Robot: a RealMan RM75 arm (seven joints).
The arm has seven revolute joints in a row. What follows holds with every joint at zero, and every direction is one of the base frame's.
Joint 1 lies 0.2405 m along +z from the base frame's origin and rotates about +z.
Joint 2 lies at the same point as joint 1 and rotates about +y.
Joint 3 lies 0.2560 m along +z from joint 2 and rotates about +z.
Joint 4 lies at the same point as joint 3 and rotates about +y.
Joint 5 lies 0.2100 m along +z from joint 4 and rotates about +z.
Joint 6 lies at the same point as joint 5 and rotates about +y.
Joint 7 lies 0.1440 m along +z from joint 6 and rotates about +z.
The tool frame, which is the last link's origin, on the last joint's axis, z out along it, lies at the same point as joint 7; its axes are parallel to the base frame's.
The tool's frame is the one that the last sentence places.
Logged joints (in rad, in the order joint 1, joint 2, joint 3, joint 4, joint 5, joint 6, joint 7), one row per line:
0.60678, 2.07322, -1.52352, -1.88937, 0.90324, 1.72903, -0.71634
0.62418, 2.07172, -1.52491, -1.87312, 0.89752, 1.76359, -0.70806
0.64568, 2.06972, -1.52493, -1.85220, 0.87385, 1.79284, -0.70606
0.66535, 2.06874, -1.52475, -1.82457, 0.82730, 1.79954, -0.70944
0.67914, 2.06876, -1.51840, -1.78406, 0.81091, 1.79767, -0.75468
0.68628, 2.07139, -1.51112, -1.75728, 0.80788, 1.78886, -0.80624
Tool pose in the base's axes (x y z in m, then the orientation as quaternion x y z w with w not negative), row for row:
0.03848, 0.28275, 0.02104, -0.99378, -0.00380, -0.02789, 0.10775
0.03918, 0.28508, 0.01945, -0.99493, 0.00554, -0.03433, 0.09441
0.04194, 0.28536, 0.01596, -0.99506, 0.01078, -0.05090, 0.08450
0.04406, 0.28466, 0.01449, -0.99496, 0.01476, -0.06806, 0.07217
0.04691, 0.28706, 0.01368, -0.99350, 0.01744, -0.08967, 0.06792
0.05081, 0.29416, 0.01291, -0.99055, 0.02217, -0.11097, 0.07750
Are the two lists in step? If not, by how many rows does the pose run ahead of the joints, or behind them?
The pose runs 2 rows behind the joints: the pose in row i belongs to the joints in row i - 2.
